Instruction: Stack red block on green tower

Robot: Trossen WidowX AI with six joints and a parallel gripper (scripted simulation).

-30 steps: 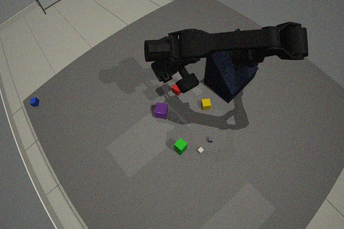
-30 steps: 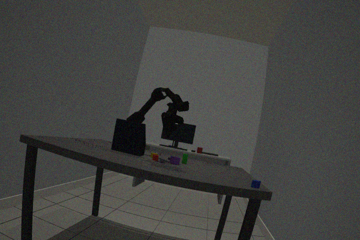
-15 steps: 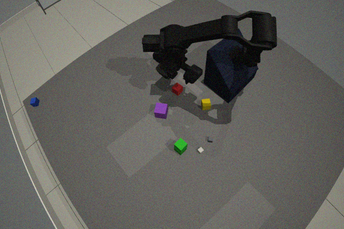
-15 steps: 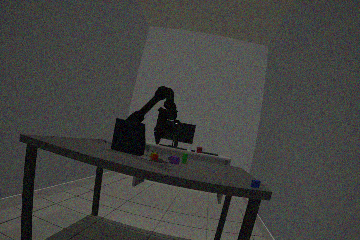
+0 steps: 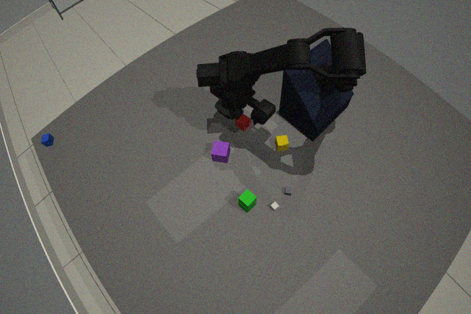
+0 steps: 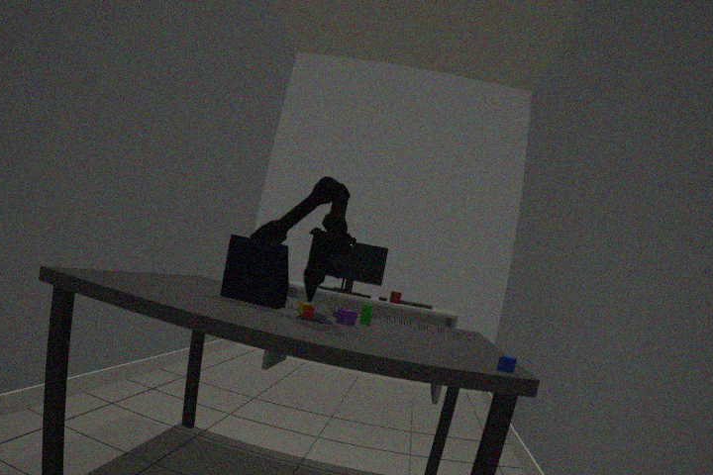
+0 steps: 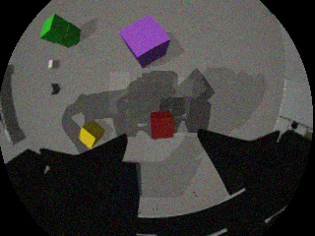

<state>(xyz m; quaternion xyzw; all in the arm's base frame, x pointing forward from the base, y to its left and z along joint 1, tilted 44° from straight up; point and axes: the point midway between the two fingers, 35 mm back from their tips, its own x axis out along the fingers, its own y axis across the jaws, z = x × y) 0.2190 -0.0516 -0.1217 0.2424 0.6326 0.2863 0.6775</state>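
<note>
Now: gripper tip 40 mm above the red block. From my gripper tip the other things lie so: green block 180 mm to the left, 180 mm ahead, 40 mm below; purple cube 120 mm ahead, 30 mm to the left, 30 mm below; yellow cube 130 mm to the left, 40 mm below, 20 mm behind.
</note>
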